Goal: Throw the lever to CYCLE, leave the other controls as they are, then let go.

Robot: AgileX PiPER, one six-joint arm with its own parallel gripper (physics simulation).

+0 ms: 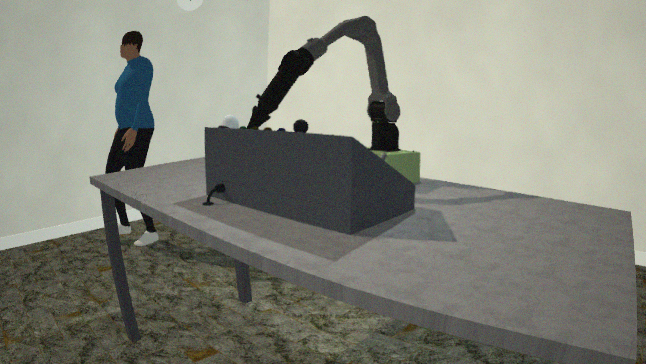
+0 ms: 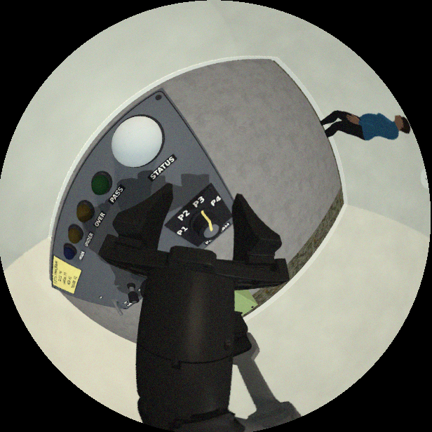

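Note:
The grey control box (image 1: 280,170) (image 2: 174,136) stands on the table. My gripper (image 1: 251,125) (image 2: 203,194) is open at the panel, with its fingertips on either side of the program selector's plate. The selector knob (image 2: 205,220) has a yellow pointer toward the P3 and P4 side, and no finger appears to hold it. A small black control (image 2: 132,293) shows beside the gripper body, its label mostly hidden. A black ball (image 1: 300,125) rises above the box's top edge. Which of these is the lever I cannot tell, and the CYCLE marking cannot be read.
A white dome (image 1: 230,121) (image 2: 138,141) labelled STATUS and a row of coloured lamps, including a green one (image 2: 101,183), are on the panel. A yellow note (image 2: 66,274) is at its corner. A green block (image 1: 406,166) (image 2: 245,302) is under the arm's base. A person (image 1: 135,95) (image 2: 377,126) stands beyond the table.

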